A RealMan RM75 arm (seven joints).
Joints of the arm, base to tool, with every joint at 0 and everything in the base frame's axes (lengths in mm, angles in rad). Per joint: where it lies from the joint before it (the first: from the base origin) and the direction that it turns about. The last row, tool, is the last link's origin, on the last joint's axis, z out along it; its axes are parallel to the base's.
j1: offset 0 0 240.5 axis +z
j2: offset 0 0 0 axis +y
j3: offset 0 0 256 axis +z
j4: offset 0 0 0 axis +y
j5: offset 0 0 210 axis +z
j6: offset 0 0 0 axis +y
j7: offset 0 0 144 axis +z
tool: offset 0 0 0
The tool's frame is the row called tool.
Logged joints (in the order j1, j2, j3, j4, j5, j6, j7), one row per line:
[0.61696 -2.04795 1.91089 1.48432 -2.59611 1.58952 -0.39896]
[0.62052 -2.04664 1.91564 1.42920 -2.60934 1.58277 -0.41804]
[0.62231 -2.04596 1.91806 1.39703 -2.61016 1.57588 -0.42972]
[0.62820 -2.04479 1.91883 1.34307 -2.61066 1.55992 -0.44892]
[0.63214 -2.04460 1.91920 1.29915 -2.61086 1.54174 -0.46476]
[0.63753 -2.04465 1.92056 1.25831 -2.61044 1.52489 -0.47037]
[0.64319 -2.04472 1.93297 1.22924 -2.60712 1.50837 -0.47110]
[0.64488 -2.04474 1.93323 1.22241 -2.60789 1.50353 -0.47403]
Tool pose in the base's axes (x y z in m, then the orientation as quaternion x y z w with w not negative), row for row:
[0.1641 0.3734 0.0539 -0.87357 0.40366 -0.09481 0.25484]
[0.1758 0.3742 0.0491 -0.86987 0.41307 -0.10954 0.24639]
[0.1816 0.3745 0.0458 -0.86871 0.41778 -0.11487 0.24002]
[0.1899 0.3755 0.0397 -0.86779 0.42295 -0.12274 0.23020]
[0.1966 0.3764 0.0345 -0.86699 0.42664 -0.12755 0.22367]
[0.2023 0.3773 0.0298 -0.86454 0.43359 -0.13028 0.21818]
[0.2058 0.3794 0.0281 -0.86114 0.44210 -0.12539 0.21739]
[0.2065 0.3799 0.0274 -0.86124 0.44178 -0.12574 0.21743]
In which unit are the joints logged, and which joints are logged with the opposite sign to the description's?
The joints are logged in radians. Opposite sign: j2.
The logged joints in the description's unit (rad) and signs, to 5 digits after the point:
[0.61696 2.04795 1.91089 1.48432 -2.59611 1.58952 -0.39896]
[0.62052 2.04664 1.91564 1.42920 -2.60934 1.58277 -0.41804]
[0.62231 2.04596 1.91806 1.39703 -2.61016 1.57588 -0.42972]
[0.62820 2.04479 1.91883 1.34307 -2.61066 1.55992 -0.44892]
[0.63214 2.04460 1.91920 1.29915 -2.61086 1.54174 -0.46476]
[0.63753 2.04465 1.92056 1.25831 -2.61044 1.52489 -0.47037]
[0.64319 2.04472 1.93297 1.22924 -2.60712 1.50837 -0.47110]
[0.64488 2.04474 1.93323 1.22241 -2.60789 1.50353 -0.47403]

